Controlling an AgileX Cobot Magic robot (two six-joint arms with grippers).
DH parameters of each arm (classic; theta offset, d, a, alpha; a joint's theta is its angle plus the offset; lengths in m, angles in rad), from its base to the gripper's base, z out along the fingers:
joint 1: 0 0.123 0 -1.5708
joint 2: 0.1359 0 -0.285 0
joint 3: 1.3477 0 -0.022 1.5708
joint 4: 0 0.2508 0 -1.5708
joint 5: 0 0 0.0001 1.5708
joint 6: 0 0.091 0 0
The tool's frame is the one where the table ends.
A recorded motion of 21 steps. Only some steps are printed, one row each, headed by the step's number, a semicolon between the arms.
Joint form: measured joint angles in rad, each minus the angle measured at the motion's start. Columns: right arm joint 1, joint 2, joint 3, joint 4, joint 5, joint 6; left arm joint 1, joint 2, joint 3, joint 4, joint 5, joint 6.
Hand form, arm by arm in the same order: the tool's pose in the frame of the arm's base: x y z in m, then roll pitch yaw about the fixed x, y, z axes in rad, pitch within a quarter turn. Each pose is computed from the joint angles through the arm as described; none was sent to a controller.
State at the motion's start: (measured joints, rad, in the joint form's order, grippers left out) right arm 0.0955 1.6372 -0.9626 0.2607 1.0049 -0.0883; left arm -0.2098 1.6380 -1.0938 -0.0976 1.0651 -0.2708
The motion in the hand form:
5: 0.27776 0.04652 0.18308 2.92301 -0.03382 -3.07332; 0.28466 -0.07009 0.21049 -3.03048 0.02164 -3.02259
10: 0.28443 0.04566 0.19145 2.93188 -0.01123 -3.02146; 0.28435 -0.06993 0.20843 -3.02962 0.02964 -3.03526
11: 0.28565 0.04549 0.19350 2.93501 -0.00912 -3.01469; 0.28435 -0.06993 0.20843 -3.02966 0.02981 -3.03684
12: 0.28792 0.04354 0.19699 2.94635 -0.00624 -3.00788; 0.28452 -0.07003 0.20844 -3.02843 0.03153 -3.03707
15: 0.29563 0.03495 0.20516 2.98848 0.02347 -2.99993; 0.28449 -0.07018 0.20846 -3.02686 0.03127 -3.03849
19: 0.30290 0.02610 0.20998 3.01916 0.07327 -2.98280; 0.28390 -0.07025 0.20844 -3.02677 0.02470 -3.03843
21: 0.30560 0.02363 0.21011 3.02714 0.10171 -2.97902; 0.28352 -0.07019 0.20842 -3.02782 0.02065 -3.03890
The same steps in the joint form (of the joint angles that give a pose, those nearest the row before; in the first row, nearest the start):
5: 0.0000 0.0343 0.0000 0.0022 -0.0120 -0.0298; -0.0012 0.0000 0.0443 -0.0179 -0.0492 0.0003
10: -0.0021 0.0366 -0.0421 -0.0143 0.0147 -0.0700; -0.0012 0.0000 0.0534 -0.0179 -0.0648 0.0146
11: -0.0021 0.0366 -0.0516 -0.0192 0.0228 -0.0725; -0.0012 0.0000 0.0534 -0.0179 -0.0648 0.0162
12: -0.0060 0.0366 -0.0682 -0.0345 0.0363 -0.0725; -0.0012 0.0000 0.0534 -0.0188 -0.0668 0.0171
15: -0.0249 0.0366 -0.1070 -0.0823 0.0434 -0.0733; -0.0012 0.0000 0.0534 -0.0208 -0.0667 0.0196
19: -0.0483 0.0366 -0.1287 -0.1083 0.0167 -0.1040; -0.0012 0.0000 0.0534 -0.0228 -0.0605 0.0199
21: -0.0557 0.0366 -0.1287 -0.1101 -0.0111 -0.1174; -0.0012 0.0000 0.0534 -0.0228 -0.0563 0.0199

